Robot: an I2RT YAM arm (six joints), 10 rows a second.
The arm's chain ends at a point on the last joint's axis. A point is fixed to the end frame.
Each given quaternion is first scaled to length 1.
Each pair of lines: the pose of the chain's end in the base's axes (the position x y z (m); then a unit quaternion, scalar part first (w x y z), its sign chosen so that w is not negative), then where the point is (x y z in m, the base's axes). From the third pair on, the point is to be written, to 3 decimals.
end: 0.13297 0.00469 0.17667 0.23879 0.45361 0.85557 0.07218
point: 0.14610 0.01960 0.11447
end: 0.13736 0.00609 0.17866 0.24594 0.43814 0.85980 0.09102
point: 0.15172 0.02262 0.11714
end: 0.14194 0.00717 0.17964 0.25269 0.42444 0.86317 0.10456
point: 0.157 0.025 0.119
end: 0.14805 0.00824 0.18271 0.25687 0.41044 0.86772 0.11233
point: 0.164 0.026 0.122
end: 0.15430 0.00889 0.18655 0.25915 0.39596 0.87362 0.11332
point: 0.170 0.027 0.126
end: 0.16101 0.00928 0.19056 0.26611 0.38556 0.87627 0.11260
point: 0.177 0.027 0.130
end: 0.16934 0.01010 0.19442 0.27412 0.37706 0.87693 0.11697
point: 0.186 0.028 0.134
